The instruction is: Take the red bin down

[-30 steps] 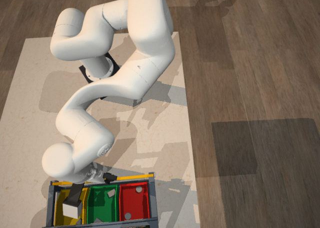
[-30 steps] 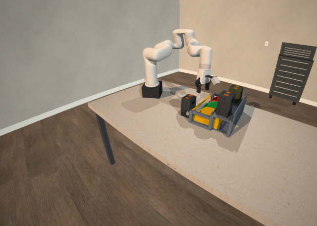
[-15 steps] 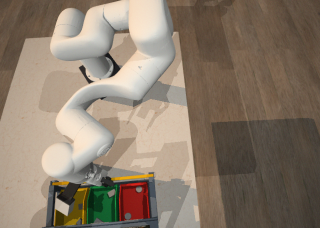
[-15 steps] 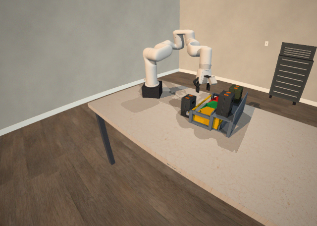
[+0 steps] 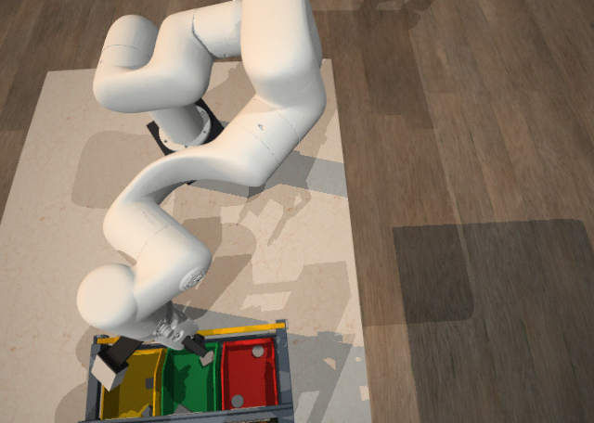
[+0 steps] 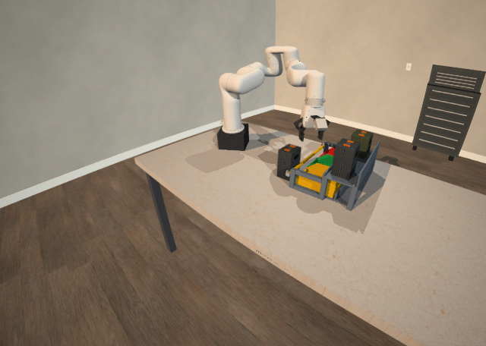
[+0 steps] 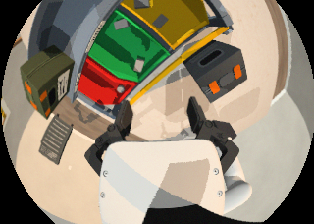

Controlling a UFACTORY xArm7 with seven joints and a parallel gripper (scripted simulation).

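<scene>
Now: hand 10 cm above the thin yellow bar. From my hand the other things lie so: yellow bin (12 cm to the right, 12 cm below, 9 cm ahead); green bin (12 cm below, 10 cm ahead, 1 cm to the right); red open bin (12 cm below, 12 cm ahead, 10 cm to the left).
</scene>
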